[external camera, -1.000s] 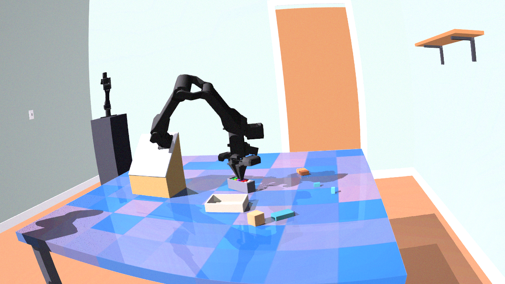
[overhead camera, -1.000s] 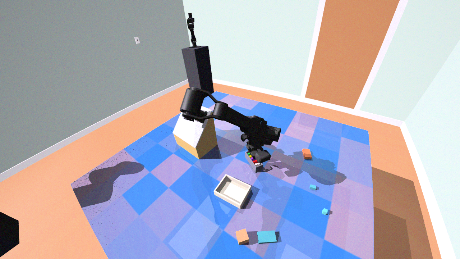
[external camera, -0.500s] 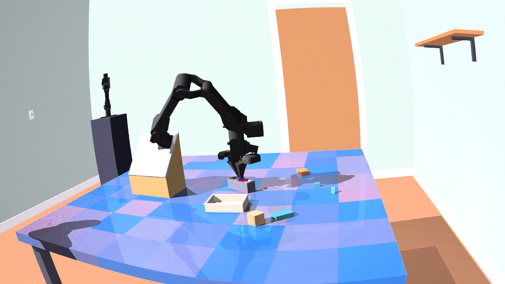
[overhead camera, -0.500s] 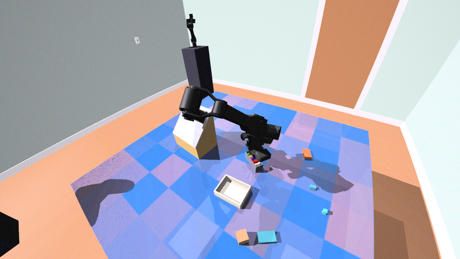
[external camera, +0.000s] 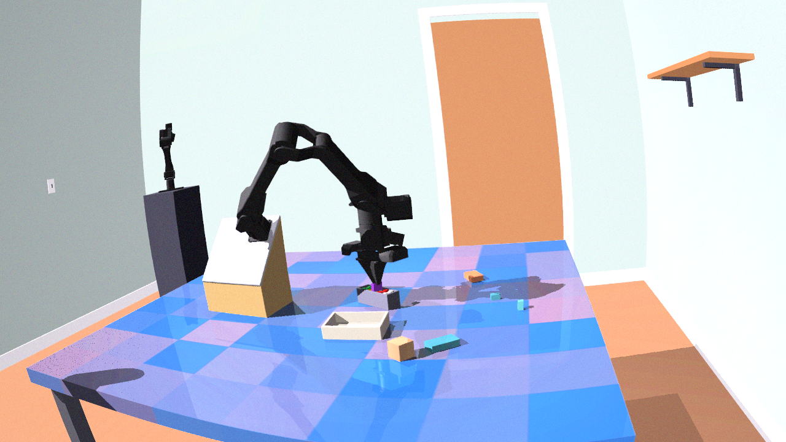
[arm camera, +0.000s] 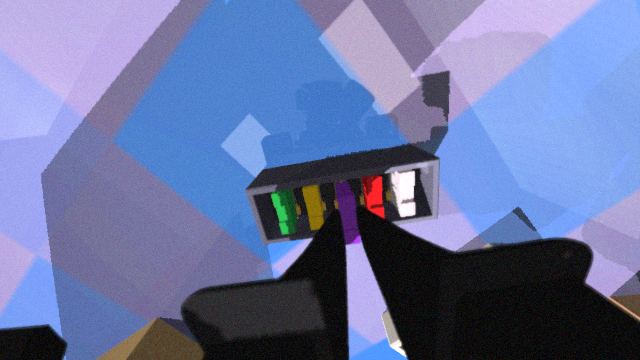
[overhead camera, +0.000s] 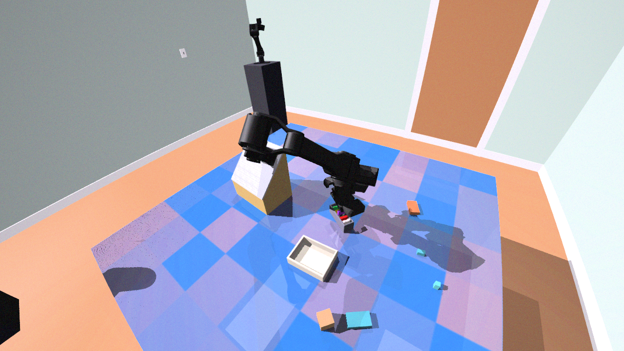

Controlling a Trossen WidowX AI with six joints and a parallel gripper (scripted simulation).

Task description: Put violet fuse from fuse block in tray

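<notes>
Now: gripper tip 190 mm to the left of the white tray and 50 mm above it. From my gripper tip the other things lie so: violet fuse 10 mm below; cyan block 280 mm to the right, 210 mm ahead, 50 mm below; orange block 220 mm ahead, 200 mm to the left, 50 mm below.
</notes>
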